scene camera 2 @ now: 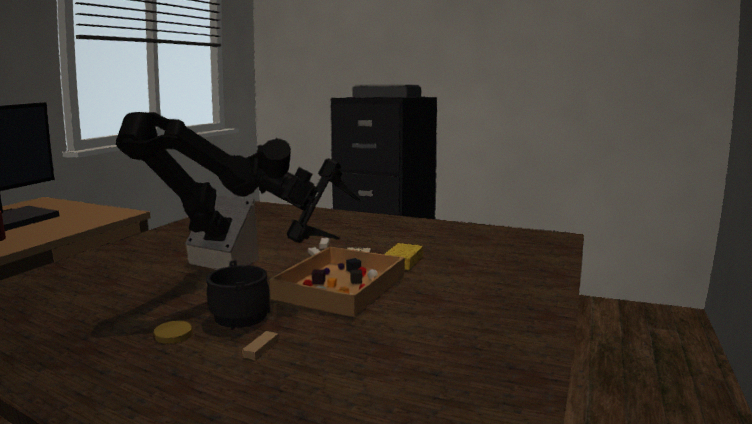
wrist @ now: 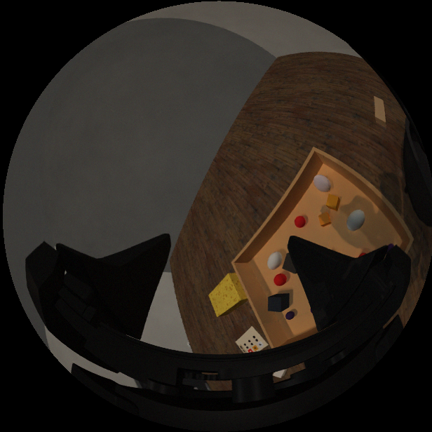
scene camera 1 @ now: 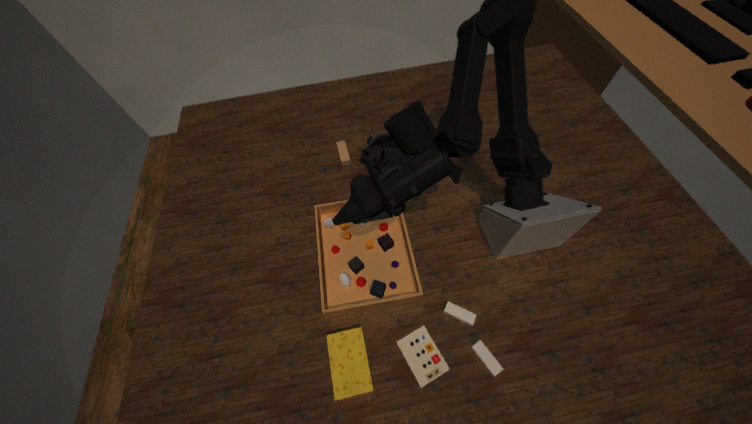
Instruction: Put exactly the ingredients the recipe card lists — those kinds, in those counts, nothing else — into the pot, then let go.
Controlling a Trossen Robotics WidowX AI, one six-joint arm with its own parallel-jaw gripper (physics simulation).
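Pixels of known places: gripper, between the fingertips: (scene camera 2: 349,219) (scene camera 1: 344,222); arm's base, origin of its link: (scene camera 2: 218,229) (scene camera 1: 525,204).
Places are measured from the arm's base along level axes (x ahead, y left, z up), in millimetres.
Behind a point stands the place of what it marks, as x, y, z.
The recipe card (scene camera 1: 410,342) {305, 179, -93} (wrist: 245,343) shows blue, orange and red symbols, each seemingly beside two dots. The tray (scene camera 1: 319,273) {448, 9, -48} (scene camera 2: 315,301) {346, -152, -77} (wrist: 275,212) holds white eggs (scene camera 1: 344,279) {401, 30, -64} (wrist: 355,220), red balls (scene camera 1: 335,249) {407, -45, -70} (wrist: 300,221), orange cubes (scene camera 1: 369,244) {331, -36, -72} (wrist: 332,201), dark cubes (scene camera 1: 355,264) {372, 5, -63} (wrist: 278,302) and small purple balls (scene camera 1: 394,264) {291, 24, -73} (wrist: 290,315). The black pot (scene camera 2: 238,297) {257, -285, -29} stands beside the tray; its inside is not visible, and the arm hides most of it in scene camera 1. My gripper (scene camera 2: 348,218) {371, -30, 64} (wrist: 231,241) is open and empty, above the tray.
A yellow sponge (scene camera 1: 349,363) {425, 187, -64} (scene camera 2: 404,253) {435, 160, -64} (wrist: 227,296) lies near the tray. White blocks (scene camera 1: 459,313) {195, 155, -81} (scene camera 1: 487,358) {177, 244, -81} lie by the card. A wooden block (scene camera 1: 342,152) {334, -329, -78} (scene camera 2: 260,344) {337, -344, -79} (wrist: 380,109) and a yellow disc (scene camera 2: 172,331) {160, -366, -81} lie near the pot.
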